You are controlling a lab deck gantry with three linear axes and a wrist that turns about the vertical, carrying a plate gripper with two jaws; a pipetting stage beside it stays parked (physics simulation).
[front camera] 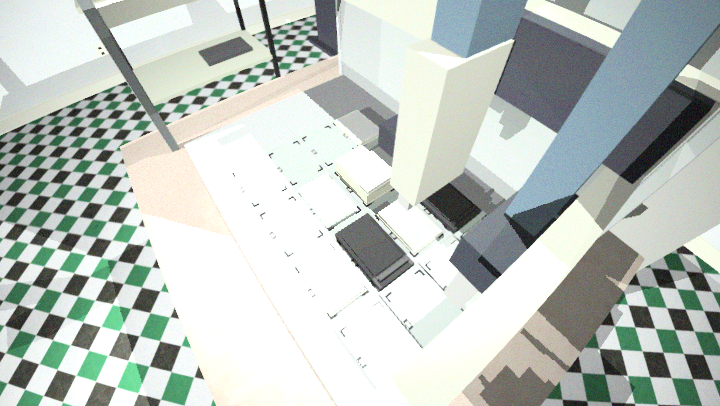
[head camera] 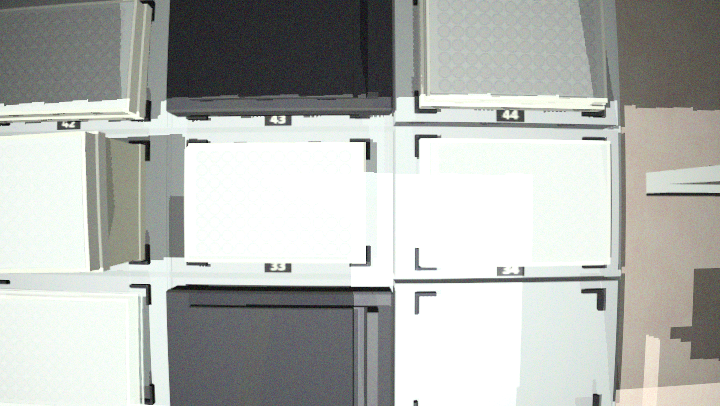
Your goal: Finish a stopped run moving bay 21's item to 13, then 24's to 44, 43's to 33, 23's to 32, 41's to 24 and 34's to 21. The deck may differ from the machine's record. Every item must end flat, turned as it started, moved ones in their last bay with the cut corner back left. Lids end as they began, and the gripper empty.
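Where they show: gripper, fingertip midpoint: [head camera: 684,314]; robot's base at its link origin: [front camera: 233,173].
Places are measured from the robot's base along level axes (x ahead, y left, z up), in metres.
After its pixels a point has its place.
Note:
A dark block [front camera: 451,206] @[z 0.024, x 0.425, y 0.358 m] [head camera: 277,50] @[z 0.024, x 0.397, y 0.358 m] sits in bay 43; another [front camera: 373,249] @[z 0.024, x 0.400, y 0.147 m] [head camera: 272,353] @[z 0.024, x 0.394, y 0.157 m] sits in bay 23. A white plate [front camera: 410,224] @[z 0.014, x 0.399, y 0.254 m] [head camera: 274,201] @[z 0.014, x 0.393, y 0.258 m] lies flat in bay 33. A grey plate [head camera: 514,50] @[z 0.029, x 0.553, y 0.357 m] lies in bay 44, and a pale plate [front camera: 439,267] @[z 0.029, x 0.514, y 0.224 m] [head camera: 569,216] @[z 0.029, x 0.589, y 0.248 m] in bay 34. Bay 24 [front camera: 415,297] @[z 0.014, x 0.527, y 0.150 m] [head camera: 564,342] @[z 0.014, x 0.597, y 0.158 m] is bare. A tall cream item [front camera: 363,174] @[z 0.055, x 0.247, y 0.238 m] [head camera: 45,201] @[z 0.055, x 0.266, y 0.258 m] stands in bay 32. A grey plate [front camera: 357,126] @[z 0.014, x 0.065, y 0.358 m] sits at the back left. My gripper [front camera: 461,293] hangs over the deck's right side; one jaw shows at the head view's right edge. Its opening is hidden.
Plates also show in bay 42 [head camera: 60,55] @[z 0.017, x 0.236, y 0.363 m] and bay 22 [front camera: 330,199] @[z 0.017, x 0.235, y 0.150 m] [head camera: 65,348] @[z 0.017, x 0.239, y 0.152 m]. The tall cream pipetting stage [front camera: 433,126] hides part of the back row. The blue column [front camera: 600,116] @[z 0.461, x 0.580, y 0.192 m] rises above the gripper. A pale raised rim borders the deck.

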